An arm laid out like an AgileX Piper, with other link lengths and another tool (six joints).
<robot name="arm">
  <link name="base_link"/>
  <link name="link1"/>
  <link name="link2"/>
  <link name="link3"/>
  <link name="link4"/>
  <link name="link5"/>
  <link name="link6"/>
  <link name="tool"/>
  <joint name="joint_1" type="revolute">
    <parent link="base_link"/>
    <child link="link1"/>
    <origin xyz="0 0 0.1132" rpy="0 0 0"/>
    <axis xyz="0 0 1"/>
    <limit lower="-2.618" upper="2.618"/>
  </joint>
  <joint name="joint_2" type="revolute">
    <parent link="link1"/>
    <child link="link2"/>
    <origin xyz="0 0 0" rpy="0 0 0"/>
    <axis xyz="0 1 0"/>
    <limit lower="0" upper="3.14"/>
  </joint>
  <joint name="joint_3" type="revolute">
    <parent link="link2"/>
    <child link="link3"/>
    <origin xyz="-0.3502 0 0.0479" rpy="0 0 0"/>
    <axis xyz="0 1 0"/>
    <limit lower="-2.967" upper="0"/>
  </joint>
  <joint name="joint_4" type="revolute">
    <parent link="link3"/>
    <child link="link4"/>
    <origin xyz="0.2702 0 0.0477" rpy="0 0 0"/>
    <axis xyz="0.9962 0 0.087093"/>
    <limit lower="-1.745" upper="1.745"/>
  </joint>
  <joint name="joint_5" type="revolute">
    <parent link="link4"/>
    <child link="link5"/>
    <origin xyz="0 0 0" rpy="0 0 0"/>
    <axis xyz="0 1 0"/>
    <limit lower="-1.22" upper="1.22"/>
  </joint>
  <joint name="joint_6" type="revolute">
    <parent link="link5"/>
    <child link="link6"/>
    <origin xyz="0.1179 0 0.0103" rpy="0 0 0"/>
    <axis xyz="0.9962 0 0.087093"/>
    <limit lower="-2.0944" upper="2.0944"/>
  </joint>
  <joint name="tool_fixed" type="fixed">
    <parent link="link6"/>
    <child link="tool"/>
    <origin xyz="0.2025 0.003 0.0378" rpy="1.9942 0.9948 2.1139"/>
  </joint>
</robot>
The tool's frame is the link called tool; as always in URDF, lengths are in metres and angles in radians.
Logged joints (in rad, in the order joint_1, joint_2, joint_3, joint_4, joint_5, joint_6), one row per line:
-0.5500 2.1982 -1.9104 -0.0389 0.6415 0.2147
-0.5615 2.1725 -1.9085 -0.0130 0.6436 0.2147
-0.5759 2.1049 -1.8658 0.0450 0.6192 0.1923
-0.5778 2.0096 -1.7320 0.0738 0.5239 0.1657
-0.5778 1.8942 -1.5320 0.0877 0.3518 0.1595
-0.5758 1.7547 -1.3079 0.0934 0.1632 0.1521
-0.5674 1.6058 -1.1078 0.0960 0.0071 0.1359
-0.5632 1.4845 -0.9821 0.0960 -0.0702 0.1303
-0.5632 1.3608 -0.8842 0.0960 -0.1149 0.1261
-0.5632 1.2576 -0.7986 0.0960 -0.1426 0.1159
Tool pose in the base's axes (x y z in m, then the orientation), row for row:
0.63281 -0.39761 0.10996 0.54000 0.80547 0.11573 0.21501
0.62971 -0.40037 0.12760 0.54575 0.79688 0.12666 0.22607
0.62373 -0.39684 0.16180 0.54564 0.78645 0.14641 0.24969
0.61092 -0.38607 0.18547 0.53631 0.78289 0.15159 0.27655
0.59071 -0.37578 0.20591 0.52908 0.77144 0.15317 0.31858
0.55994 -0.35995 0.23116 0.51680 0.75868 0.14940 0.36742
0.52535 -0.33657 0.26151 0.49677 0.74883 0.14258 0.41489
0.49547 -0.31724 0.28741 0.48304 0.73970 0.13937 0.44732
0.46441 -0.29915 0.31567 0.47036 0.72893 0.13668 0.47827
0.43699 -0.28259 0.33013 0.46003 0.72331 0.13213 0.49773
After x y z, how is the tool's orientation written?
As a quaternion, x y z w.
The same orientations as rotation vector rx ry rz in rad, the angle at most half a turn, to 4 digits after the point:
1.4974 2.2336 0.3209
1.5046 2.1969 0.3492
1.4858 2.1416 0.3987
1.4405 2.1028 0.4072
1.3916 2.0290 0.4029
1.3276 1.9489 0.3838
1.2481 1.8814 0.3582
1.1958 1.8312 0.3450
1.1484 1.7797 0.3337
1.1136 1.7510 0.3199

